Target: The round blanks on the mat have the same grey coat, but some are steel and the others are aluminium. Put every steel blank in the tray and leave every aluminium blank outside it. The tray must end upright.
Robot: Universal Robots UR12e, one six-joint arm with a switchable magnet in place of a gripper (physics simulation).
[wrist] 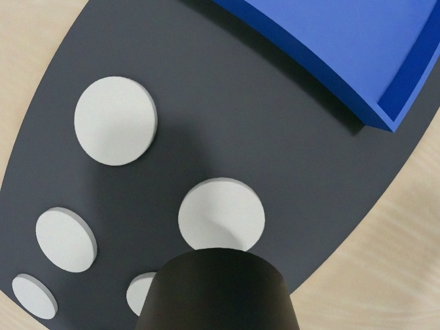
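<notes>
My magnet [218, 262] is the dark cylinder at the bottom middle of the wrist view. No blank shows attached around its visible end, and its underside is hidden. A pale grey round blank [221, 212] lies just beyond it, its near edge covered by the magnet in this view. Another blank [115, 121] lies at the upper left. A blank [66, 240] and a further blank [35, 296] lie at the lower left. One more blank [139, 295] is partly hidden behind the magnet's left side. The blue tray [372, 112] stands upright at the upper right, partly in view.
The dark grey mat [300, 175] lies under the blanks and the tray. Pale wooden table top [395, 240] shows beyond its edges at the right and the left. A broad soft shadow falls on the mat between the blanks.
</notes>
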